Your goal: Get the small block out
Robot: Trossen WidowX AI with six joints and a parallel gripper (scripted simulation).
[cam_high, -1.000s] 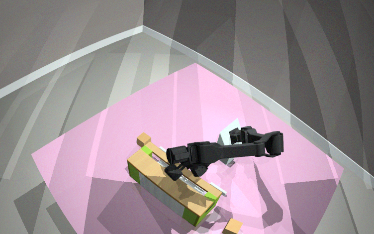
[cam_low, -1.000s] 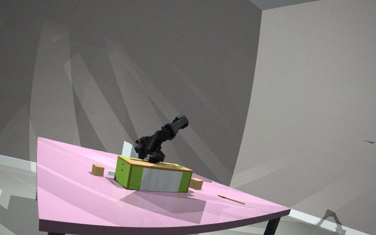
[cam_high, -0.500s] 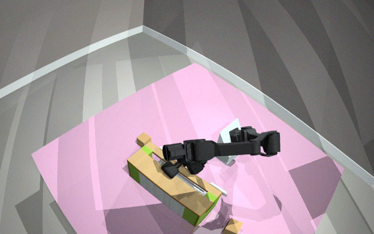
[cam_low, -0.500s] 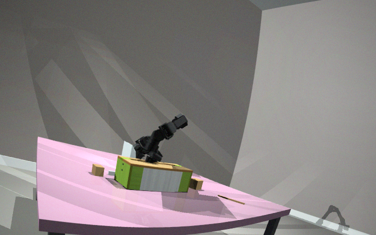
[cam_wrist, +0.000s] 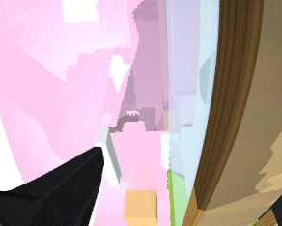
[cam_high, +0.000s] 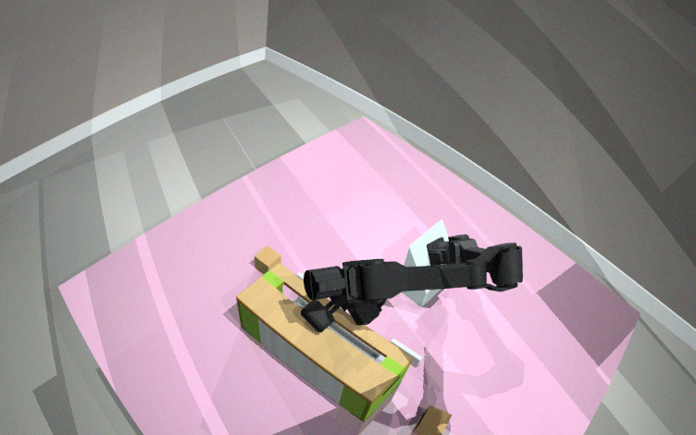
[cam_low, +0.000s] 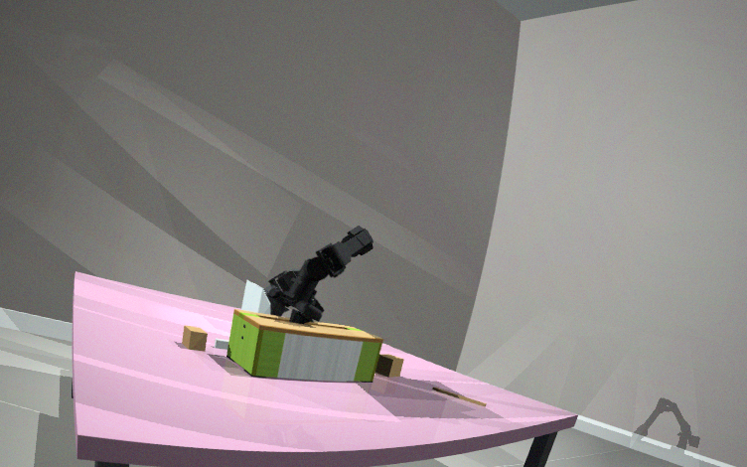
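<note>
Right now my gripper tip is 60 mm short of the tan block and 10 mm to the left of it. The rest, counted from my gripper tip: thin stick 470 mm to the left, 220 mm ahead, 80 mm below; box 50 mm to the left, 30 mm below, 30 mm ahead.
</note>
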